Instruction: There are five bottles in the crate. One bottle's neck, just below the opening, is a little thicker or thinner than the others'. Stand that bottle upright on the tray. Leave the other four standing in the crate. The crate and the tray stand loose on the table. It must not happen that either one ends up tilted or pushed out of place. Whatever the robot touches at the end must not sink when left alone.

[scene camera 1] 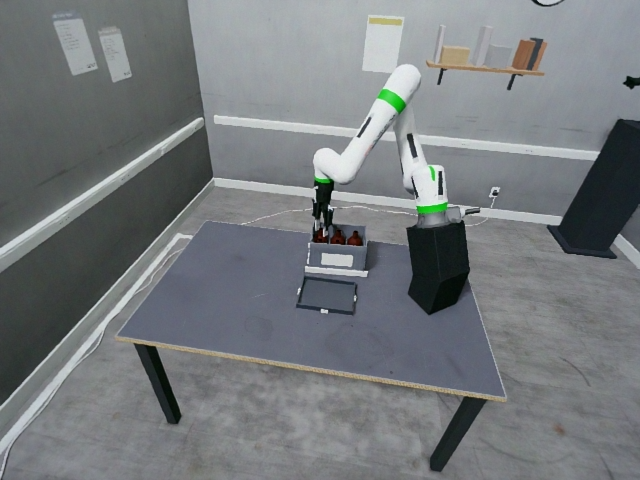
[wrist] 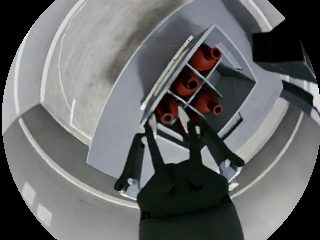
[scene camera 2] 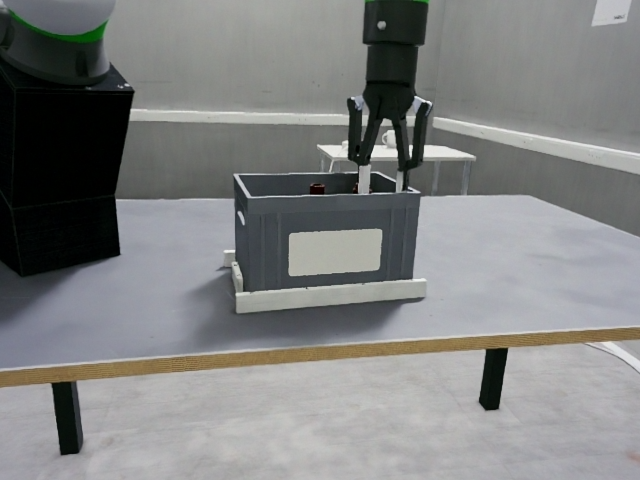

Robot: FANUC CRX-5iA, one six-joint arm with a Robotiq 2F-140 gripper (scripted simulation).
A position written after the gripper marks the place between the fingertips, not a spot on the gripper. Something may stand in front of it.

Observation:
In view: the gripper (scene camera 2: 380, 207), a grey crate (scene camera 2: 285, 238), a dark tray (scene camera 1: 337, 296) and a white base rail (scene camera 2: 270, 300).
The grey crate also shows in scene camera 1 (scene camera 1: 348, 257) and in the wrist view (wrist: 233, 86). The gripper is seen too in the wrist view (wrist: 166, 114). Scene camera 2 misses the dark tray, which is hidden by the grey crate.

